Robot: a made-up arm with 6 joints. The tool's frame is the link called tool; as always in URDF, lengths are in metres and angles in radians. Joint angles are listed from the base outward. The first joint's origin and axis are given. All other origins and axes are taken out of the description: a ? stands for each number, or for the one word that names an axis. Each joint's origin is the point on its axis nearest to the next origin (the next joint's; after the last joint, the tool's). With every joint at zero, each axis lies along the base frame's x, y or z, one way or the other. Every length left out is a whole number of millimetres.
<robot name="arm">
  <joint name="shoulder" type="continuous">
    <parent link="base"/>
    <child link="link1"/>
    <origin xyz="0 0 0.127" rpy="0 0 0"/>
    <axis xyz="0 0 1"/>
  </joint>
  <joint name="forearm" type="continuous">
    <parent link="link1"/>
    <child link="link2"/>
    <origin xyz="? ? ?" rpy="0 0 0"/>
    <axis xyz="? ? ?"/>
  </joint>
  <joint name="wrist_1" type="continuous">
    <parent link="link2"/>
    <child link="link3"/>
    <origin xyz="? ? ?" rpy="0 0 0"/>
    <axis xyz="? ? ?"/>
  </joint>
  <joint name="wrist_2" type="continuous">
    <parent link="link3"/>
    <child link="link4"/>
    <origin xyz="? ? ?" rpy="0 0 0"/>
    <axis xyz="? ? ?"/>
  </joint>
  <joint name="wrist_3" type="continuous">
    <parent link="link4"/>
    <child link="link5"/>
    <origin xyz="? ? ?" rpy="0 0 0"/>
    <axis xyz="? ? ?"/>
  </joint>
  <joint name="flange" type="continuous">
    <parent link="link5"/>
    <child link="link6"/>
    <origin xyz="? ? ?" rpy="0 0 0"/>
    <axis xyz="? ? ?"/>
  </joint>
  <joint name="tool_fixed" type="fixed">
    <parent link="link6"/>
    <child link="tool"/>
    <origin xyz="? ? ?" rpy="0 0 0"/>
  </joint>
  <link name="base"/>
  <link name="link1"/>
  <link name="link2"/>
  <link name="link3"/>
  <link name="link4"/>
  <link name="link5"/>
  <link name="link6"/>
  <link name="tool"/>
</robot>
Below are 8 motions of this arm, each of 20 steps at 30 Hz.
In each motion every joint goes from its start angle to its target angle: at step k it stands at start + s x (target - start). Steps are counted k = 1, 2, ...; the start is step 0. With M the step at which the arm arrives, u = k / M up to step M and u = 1 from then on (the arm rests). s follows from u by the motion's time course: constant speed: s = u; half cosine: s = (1 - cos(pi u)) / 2; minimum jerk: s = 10 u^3 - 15 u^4 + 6 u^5.
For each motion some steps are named. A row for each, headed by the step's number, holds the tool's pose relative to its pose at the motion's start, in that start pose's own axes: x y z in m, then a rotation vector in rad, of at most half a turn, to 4 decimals.
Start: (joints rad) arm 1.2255 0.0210 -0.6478 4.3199 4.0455 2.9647
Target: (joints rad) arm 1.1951 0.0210 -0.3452 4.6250 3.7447 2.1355
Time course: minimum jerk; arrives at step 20
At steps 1, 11, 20:
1: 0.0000 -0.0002 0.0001 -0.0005 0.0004 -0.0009
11: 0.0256 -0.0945 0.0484 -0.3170 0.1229 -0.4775
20: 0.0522 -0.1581 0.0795 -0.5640 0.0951 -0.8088

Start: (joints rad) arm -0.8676 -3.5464 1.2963 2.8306 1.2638 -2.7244
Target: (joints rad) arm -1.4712 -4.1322 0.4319 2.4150 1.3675 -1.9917
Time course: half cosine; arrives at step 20
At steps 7, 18, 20:
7: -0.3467 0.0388 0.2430 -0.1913 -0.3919 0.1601
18: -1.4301 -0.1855 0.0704 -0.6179 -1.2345 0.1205
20: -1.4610 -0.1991 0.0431 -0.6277 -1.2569 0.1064

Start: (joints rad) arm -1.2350 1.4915 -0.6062 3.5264 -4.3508 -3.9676
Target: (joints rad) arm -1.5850 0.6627 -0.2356 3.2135 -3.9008 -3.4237
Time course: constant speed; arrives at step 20
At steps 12, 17, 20:
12: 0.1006 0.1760 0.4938 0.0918 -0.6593 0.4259
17: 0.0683 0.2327 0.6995 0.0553 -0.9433 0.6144
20: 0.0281 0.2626 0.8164 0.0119 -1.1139 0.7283

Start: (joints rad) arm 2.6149 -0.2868 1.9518 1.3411 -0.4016 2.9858
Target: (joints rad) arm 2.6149 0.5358 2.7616 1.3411 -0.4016 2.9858
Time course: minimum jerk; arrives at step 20
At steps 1, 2, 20:
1: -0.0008 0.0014 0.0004 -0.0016 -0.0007 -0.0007
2: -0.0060 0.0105 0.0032 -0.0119 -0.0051 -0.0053
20: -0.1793 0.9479 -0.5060 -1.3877 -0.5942 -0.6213

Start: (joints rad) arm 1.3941 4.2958 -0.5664 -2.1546 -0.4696 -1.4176
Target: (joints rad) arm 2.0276 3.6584 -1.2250 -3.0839 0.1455 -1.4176
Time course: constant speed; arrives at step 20
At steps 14, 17, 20:
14: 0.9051 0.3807 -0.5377 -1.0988 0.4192 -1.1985
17: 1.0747 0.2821 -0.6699 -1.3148 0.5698 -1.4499
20: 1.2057 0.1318 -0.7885 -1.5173 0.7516 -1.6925

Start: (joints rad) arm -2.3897 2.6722 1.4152 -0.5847 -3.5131 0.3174
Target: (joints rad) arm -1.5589 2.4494 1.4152 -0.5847 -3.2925 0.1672
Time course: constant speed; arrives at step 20
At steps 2, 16, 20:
2: 0.0029 -0.0282 0.0119 -0.0317 0.0525 0.0552
16: 0.1057 -0.1477 0.0866 -0.2819 0.3871 0.4462
20: 0.1498 -0.1512 0.0975 -0.3607 0.4701 0.5607

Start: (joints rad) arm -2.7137 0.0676 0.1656 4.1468 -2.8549 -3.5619
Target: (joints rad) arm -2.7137 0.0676 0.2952 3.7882 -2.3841 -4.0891
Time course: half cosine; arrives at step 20
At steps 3, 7, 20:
3: -0.0038 -0.0071 0.0009 0.0093 -0.0197 -0.0083
7: -0.0178 -0.0368 0.0040 0.0568 -0.0921 -0.0419
20: -0.0497 -0.1467 0.0112 0.3113 -0.2305 -0.1604

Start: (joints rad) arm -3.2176 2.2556 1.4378 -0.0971 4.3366 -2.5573
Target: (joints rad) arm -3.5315 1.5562 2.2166 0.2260 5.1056 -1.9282
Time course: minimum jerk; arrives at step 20
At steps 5, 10, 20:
5: 0.0362 -0.0072 0.0166 -0.1018 -0.0337 0.0617
10: 0.1887 -0.0392 0.0302 -0.5120 -0.1031 0.3384
20: 0.3827 -0.1143 -0.0606 -1.0528 -0.0526 0.7533

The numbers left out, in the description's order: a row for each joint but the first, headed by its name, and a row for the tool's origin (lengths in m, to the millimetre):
forearm: xyz 0 0.044 0, axis 0 1 0
wrist_1: xyz 0 0 0.691, axis 0 1 0
wrist_2: xyz 0 0 0.819, axis 0 0 1
wrist_3: xyz 0 0 0, axis 0 1 0
flange: xyz 0 0 0.154, axis 0 0 1
tool: xyz 0 0 0

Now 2 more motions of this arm.
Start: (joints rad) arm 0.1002 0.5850 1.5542 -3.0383 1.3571 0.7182
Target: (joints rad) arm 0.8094 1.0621 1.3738 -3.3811 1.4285 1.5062
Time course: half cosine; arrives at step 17
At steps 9, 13, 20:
9: -0.4184 -0.2580 -0.2493 0.1823 -0.4607 0.6435
13: -0.5843 -0.4358 -0.4861 0.2318 -0.7823 1.0062
20: -0.6294 -0.5056 -0.5970 0.2376 -0.9239 1.1442

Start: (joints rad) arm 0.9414 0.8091 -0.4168 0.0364 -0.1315 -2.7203
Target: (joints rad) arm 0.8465 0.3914 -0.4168 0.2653 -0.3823 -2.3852
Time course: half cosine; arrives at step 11
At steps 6, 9, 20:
6: 0.3731 -0.1479 0.0602 0.1839 0.3361 0.2675
9: 0.5940 -0.2551 0.0458 0.3416 0.5151 0.4272
20: 0.6425 -0.2809 0.0372 0.3819 0.5524 0.4629

